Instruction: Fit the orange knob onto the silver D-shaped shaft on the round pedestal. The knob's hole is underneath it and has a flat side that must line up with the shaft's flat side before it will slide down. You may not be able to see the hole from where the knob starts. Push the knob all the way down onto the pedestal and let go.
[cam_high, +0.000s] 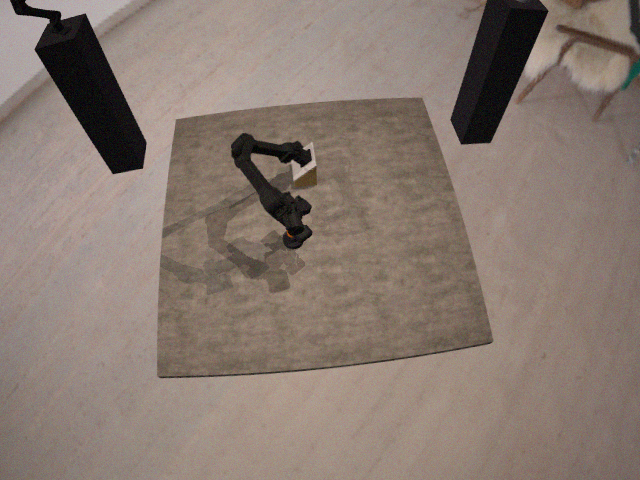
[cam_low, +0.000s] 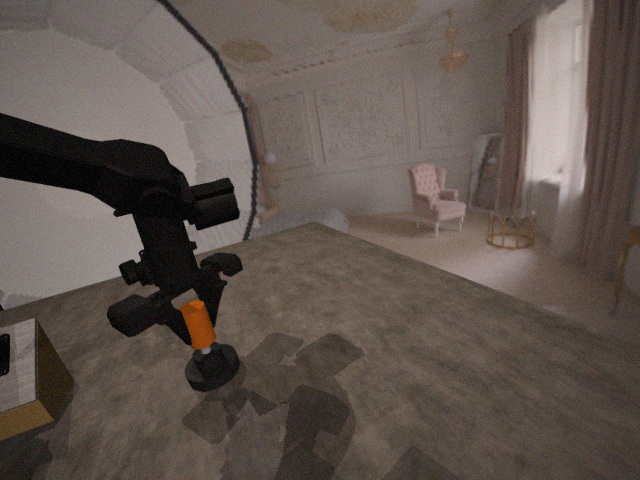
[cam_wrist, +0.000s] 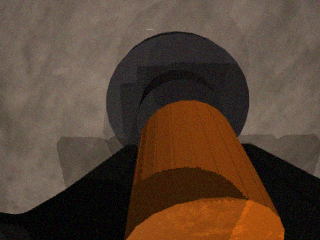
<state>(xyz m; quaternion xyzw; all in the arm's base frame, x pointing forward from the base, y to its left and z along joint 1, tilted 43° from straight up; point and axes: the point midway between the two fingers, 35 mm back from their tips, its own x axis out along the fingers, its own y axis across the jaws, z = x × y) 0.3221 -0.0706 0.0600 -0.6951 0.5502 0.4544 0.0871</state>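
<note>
Now: the black round pedestal 4 cm below my gripper tip. From my gripper tip the other things lie so: orange knob: 3 cm above.
</note>
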